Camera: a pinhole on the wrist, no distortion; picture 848 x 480 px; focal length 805.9 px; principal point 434.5 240.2 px. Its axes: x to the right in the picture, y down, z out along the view. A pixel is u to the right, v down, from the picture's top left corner.
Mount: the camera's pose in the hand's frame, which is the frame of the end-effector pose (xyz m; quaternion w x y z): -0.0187 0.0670 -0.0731 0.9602 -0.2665 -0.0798 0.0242
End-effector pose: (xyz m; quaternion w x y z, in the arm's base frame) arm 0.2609 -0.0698 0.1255 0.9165 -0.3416 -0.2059 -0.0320
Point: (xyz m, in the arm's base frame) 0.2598 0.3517 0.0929
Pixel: 650.2 380.0
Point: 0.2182 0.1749 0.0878
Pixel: 521.6 248.2
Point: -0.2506 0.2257 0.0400
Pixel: outside the picture
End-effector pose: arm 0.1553 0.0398 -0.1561 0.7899 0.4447 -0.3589 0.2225
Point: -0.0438 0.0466 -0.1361
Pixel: 147.4 211.2
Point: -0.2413 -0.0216 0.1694
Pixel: 588.1 396.1
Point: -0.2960 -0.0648 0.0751
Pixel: 416.1 322.6
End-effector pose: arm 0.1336 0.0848 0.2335 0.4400 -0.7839 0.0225 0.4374
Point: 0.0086 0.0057 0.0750
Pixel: 686.9 458.8
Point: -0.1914 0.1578 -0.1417
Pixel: 754.0 266.5
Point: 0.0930 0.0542 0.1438
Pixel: outside the picture
